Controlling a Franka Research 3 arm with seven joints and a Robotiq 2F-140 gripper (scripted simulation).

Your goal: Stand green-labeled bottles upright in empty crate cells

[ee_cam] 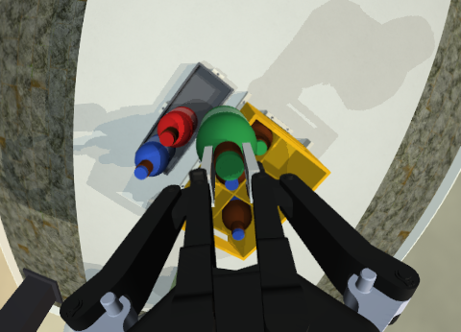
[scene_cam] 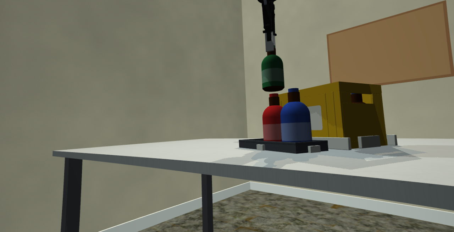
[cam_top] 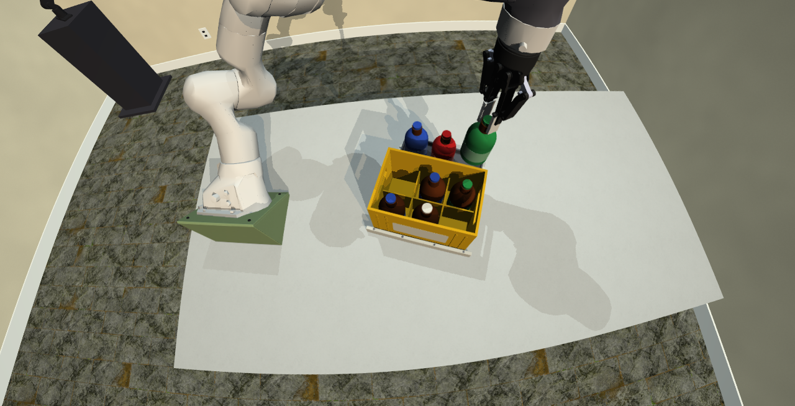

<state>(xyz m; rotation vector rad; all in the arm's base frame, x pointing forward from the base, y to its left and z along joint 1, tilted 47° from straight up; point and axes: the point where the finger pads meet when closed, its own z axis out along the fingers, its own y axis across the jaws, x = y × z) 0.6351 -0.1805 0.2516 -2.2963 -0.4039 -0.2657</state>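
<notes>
My hand is 90 mm above the green-labeled bottle. The rest, counted from my hand: blue-labeled bottle 270 mm below, 140 mm behind, 130 mm to the left; red bottle 270 mm below, 100 mm to the left, 60 mm behind; dark tray 340 mm below, 100 mm to the left, 60 mm behind.
</notes>
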